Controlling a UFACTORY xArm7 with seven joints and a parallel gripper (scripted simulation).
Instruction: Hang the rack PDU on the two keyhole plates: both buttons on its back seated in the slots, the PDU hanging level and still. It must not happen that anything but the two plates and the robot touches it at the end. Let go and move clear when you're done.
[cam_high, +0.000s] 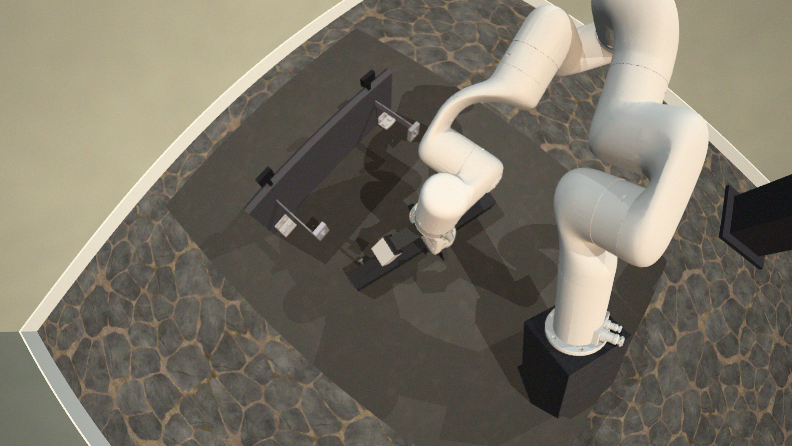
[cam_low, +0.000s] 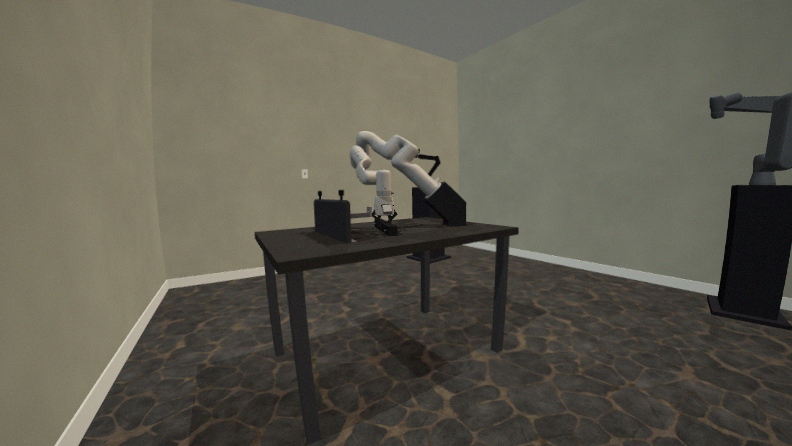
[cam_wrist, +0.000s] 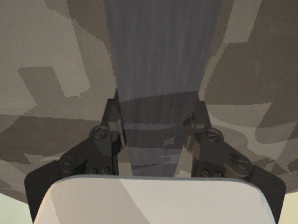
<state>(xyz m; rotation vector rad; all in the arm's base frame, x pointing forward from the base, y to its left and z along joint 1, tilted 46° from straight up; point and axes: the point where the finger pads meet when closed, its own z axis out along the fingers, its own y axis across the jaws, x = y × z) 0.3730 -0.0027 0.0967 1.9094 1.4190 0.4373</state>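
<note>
My gripper is now 2 cm short of the rack PDU, 1 cm to the left of it and 1 cm above it. Round my hand: dark mounting panel: 30 cm ahead, 4 cm to the right, 5 cm above.
</note>
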